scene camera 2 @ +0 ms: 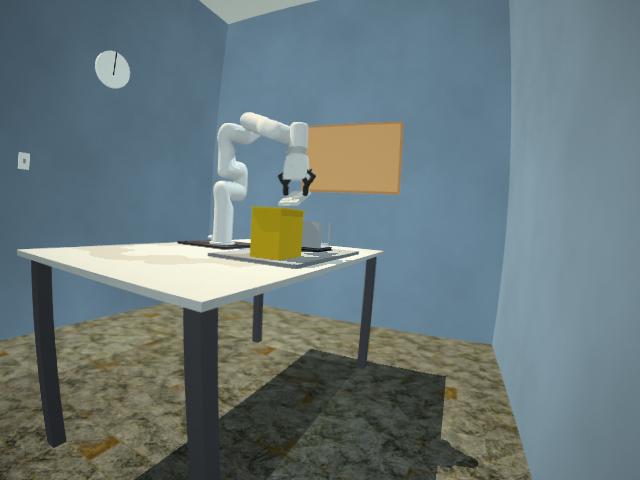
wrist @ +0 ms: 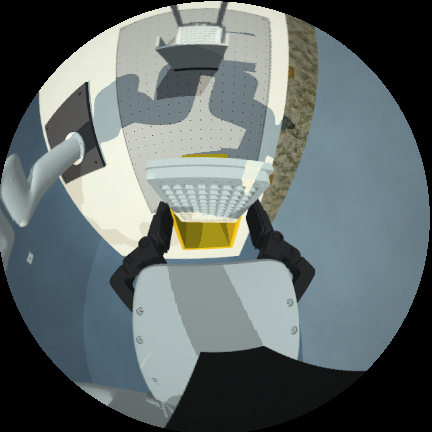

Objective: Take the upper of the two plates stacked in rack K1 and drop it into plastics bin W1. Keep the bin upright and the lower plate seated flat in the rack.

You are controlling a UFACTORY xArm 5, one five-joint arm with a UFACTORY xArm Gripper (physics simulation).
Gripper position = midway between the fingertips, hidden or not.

Observation:
In view: my gripper (scene camera 2: 295,195), a yellow plastics bin W1 (scene camera 2: 276,233) and a plate (wrist: 204,189).
The yellow plastics bin W1 is seen too in the wrist view (wrist: 192,235). My gripper is seen too in the wrist view (wrist: 209,208).

